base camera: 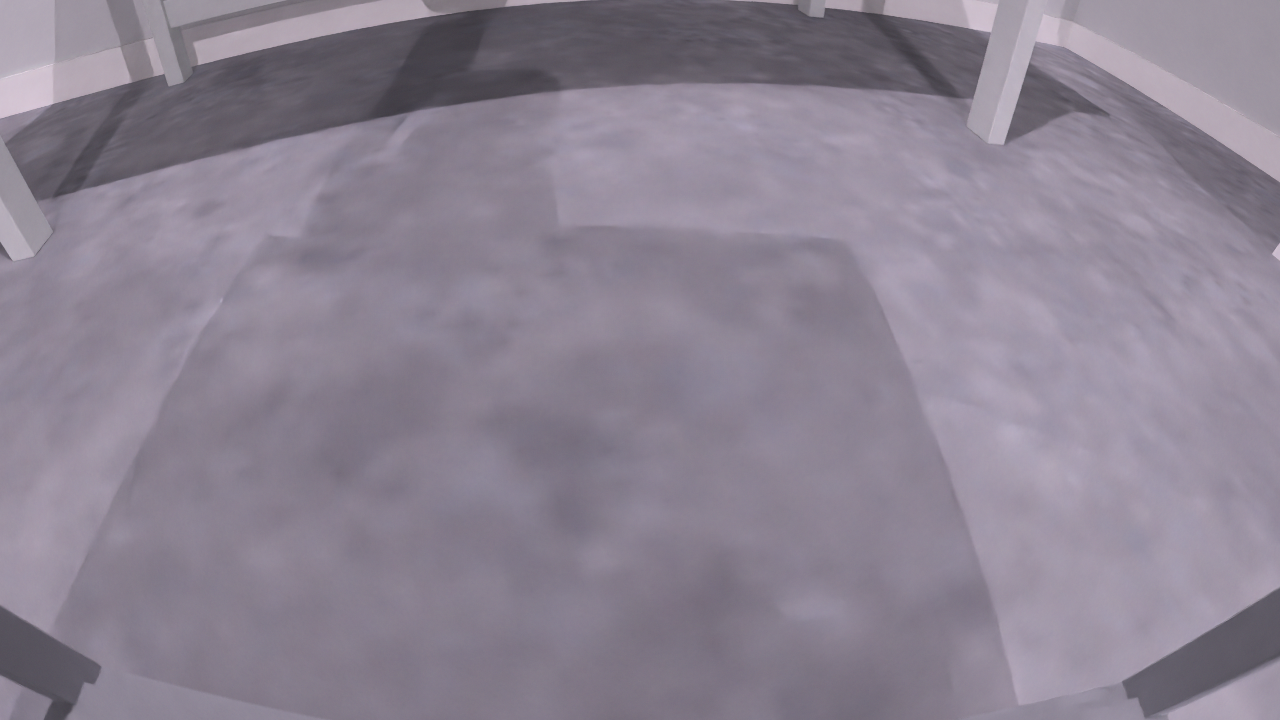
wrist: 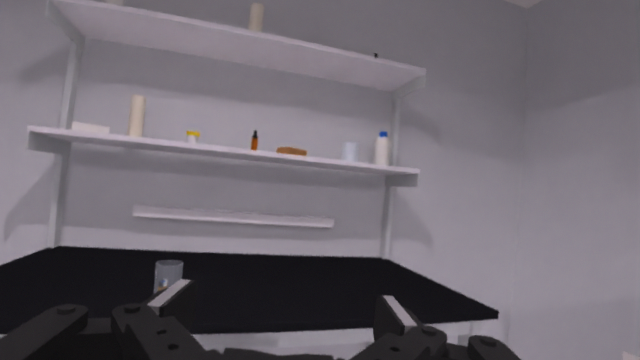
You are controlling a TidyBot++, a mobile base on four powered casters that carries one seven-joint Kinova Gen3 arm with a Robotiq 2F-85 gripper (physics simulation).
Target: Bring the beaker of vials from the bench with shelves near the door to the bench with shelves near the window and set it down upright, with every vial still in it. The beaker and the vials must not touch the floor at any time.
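Note:
A clear beaker (wrist: 168, 276) with something small and orange-brown inside stands upright on the black top of a bench (wrist: 300, 290) with shelves, left of centre in the wrist view. Its lower part is hidden behind my left finger, and the vials are too small to count. My gripper (wrist: 286, 308) is open, with nothing between its fingers. It is in front of the bench, and the beaker stands beyond it, to the left. The beaker does not show in the base camera view.
Two shelves (wrist: 240, 150) above the bench hold bottles, a white cup (wrist: 349, 151) and a brown object (wrist: 291, 150). Bench legs (base camera: 1006, 76) (base camera: 19, 210) stand on the floor at the right and left, with walls behind. A wall corner is at the right in the wrist view.

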